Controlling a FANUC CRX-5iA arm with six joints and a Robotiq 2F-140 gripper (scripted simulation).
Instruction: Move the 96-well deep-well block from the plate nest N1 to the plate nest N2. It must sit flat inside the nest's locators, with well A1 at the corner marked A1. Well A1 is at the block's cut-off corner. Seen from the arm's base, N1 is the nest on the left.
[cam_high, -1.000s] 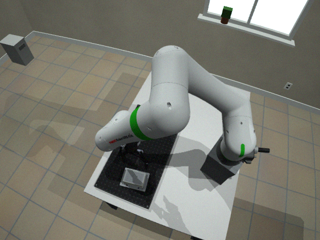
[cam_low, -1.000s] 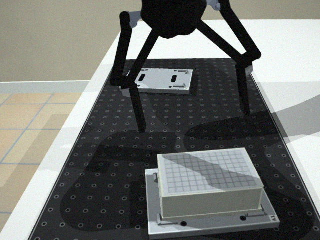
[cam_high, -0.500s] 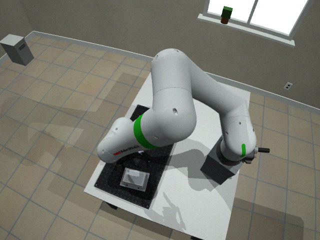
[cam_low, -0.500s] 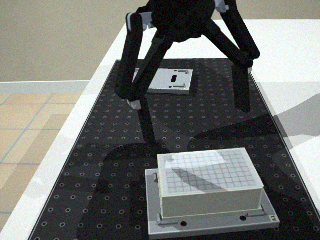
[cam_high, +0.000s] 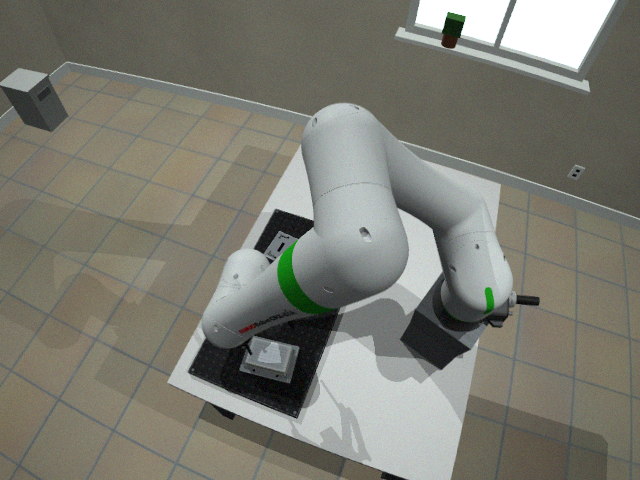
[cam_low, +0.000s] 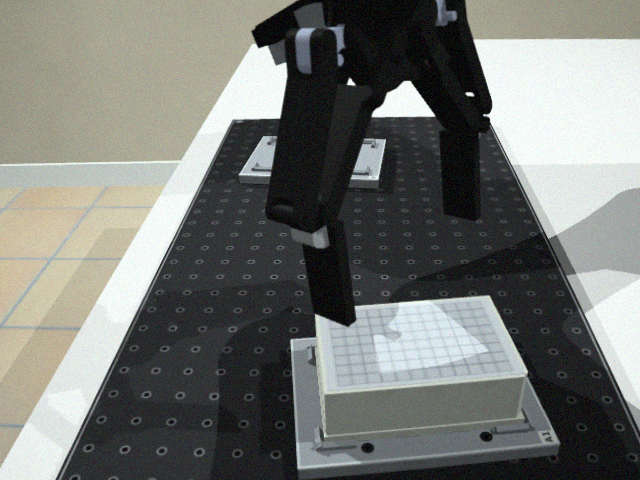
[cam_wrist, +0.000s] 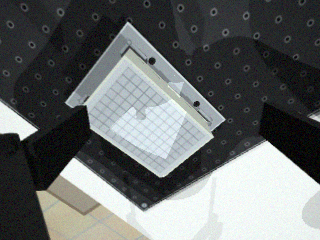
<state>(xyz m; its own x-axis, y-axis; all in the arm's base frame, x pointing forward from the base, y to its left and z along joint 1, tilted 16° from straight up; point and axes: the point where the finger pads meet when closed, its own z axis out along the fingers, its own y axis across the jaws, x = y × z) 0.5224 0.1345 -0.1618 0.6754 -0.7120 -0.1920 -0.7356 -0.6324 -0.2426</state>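
Right now my hand is 70 mm above the 96-well deep-well block and 40 mm to the right of it. Also, from my hand: A1 mark 100 mm to the left, 90 mm below, 70 mm behind.
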